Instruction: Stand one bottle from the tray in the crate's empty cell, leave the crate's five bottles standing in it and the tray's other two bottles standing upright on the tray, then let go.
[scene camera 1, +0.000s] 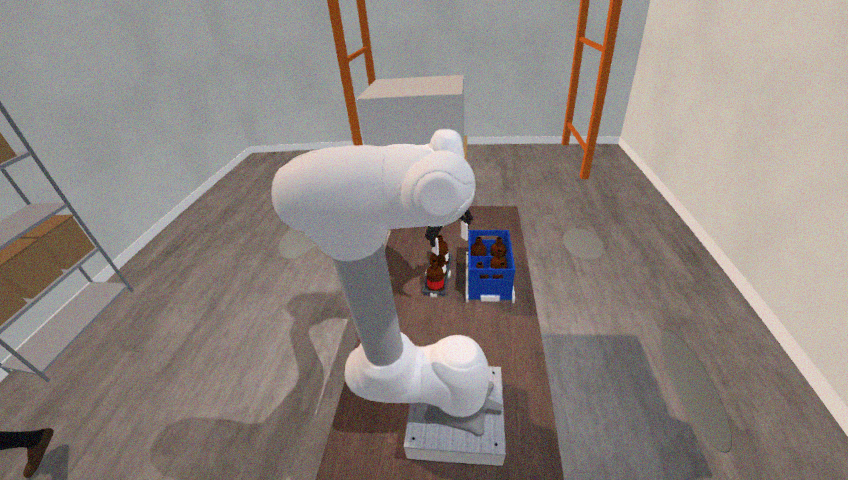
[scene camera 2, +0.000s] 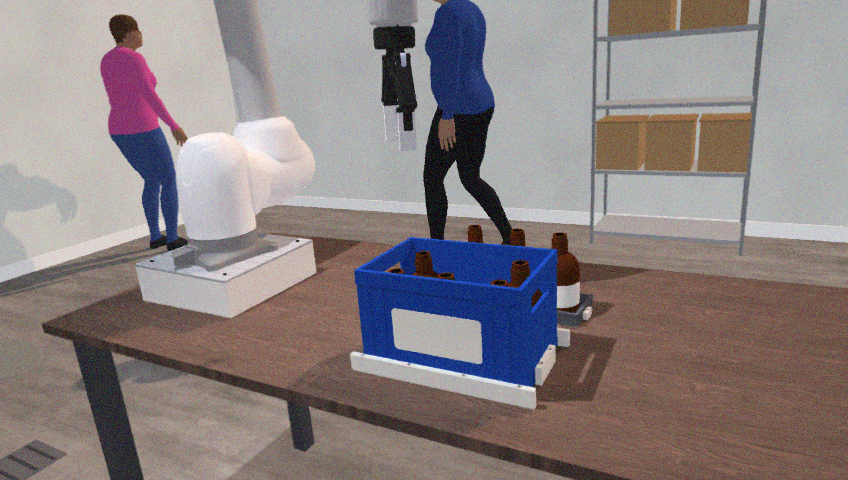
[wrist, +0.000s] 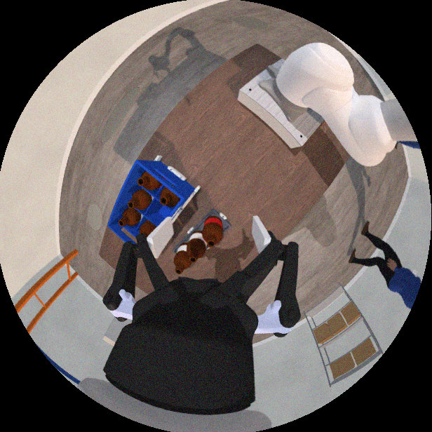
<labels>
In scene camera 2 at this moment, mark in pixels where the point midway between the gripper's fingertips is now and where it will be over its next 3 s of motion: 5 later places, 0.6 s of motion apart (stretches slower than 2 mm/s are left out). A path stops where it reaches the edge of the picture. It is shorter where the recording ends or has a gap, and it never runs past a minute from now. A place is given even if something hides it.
My gripper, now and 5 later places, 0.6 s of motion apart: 400, 145; 400, 145; 400, 146; 400, 146; 420, 167; 422, 178
</labels>
